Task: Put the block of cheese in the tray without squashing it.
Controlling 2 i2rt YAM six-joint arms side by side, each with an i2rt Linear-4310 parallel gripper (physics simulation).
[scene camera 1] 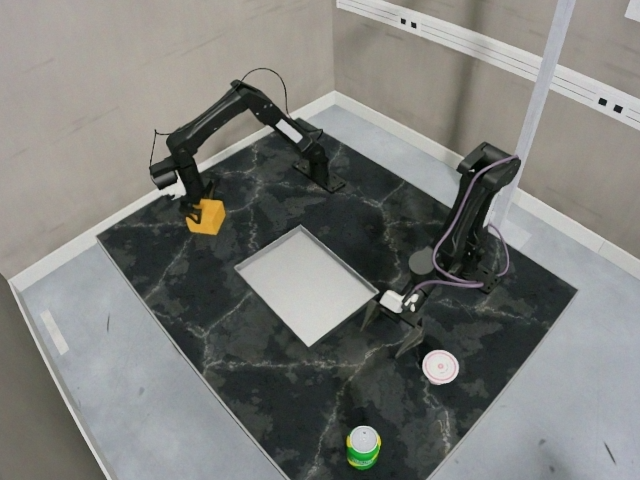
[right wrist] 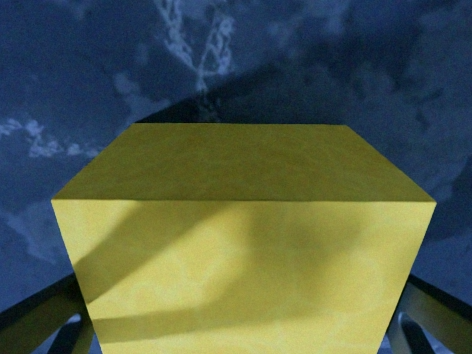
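The block of cheese (scene camera 1: pixel 210 218) (right wrist: pixel 245 165) is an orange-yellow block on the dark marbled table, at the left in the scene view, and fills the lower middle of the right wrist view. My right gripper (scene camera 1: pixel 202 207) (right wrist: pixel 239 278) is open and down around the block, with a finger at each side; whether they touch it is hard to tell. The lower end of the block is cut off in the right wrist view. The shallow grey tray (scene camera 1: pixel 310 294) lies empty in the middle of the table. My left gripper (scene camera 1: pixel 381 343) is open and empty at the tray's right corner.
A white round tub with a pink-ringed lid (scene camera 1: pixel 440 366) stands right of my left gripper. A green and yellow can (scene camera 1: pixel 363 449) stands near the front edge of the marbled table (scene camera 1: pixel 258 392). A pale upright post (scene camera 1: pixel 540 98) rises behind the left arm.
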